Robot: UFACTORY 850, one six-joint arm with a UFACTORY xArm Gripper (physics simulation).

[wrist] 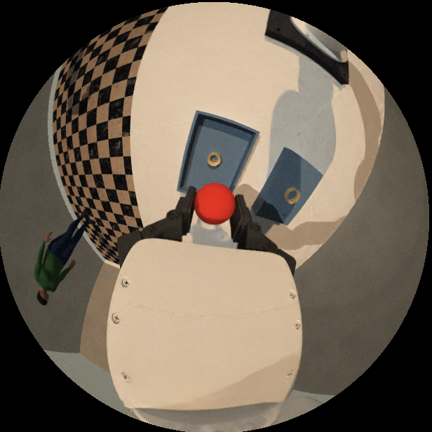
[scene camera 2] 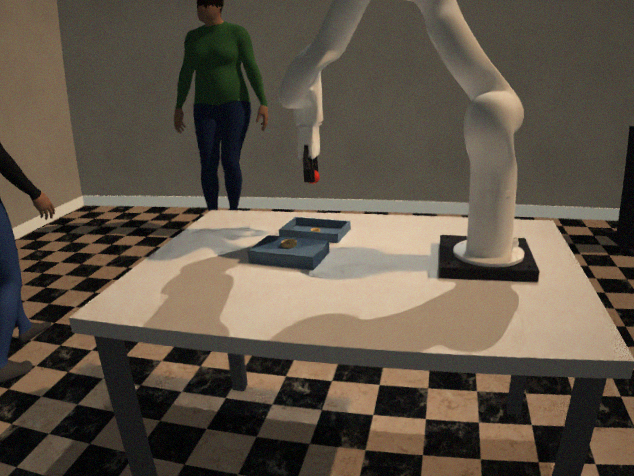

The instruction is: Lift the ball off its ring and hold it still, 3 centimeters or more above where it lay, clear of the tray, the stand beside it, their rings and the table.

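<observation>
My gripper (scene camera 2: 311, 176) (wrist: 213, 201) is shut on the red ball (scene camera 2: 315, 176) (wrist: 215, 203), which sits between its two black fingers. Gripper and ball hang high above the table, well clear of the tray and the stand. The blue tray (scene camera 2: 334, 237) (wrist: 188, 165) has low walls, and a small orange ring (scene camera 2: 315, 230) (wrist: 214, 159) lies on its floor with no ball on it. The blue stand (scene camera 2: 281, 258) (wrist: 299, 170) is beside the tray, nearer the scene camera, with a yellowish ring (scene camera 2: 287, 243) (wrist: 292, 195) on its top, also without a ball.
The white table (scene camera 2: 245, 302) (wrist: 170, 90) bears the tray, the stand and the arm's black base (scene camera 2: 486, 273) (wrist: 285, 37). A person in a green top (scene camera 2: 217, 61) (wrist: 48, 272) stands behind the table. Part of another person (scene camera 2: 7, 256) shows at the left edge of the scene view.
</observation>
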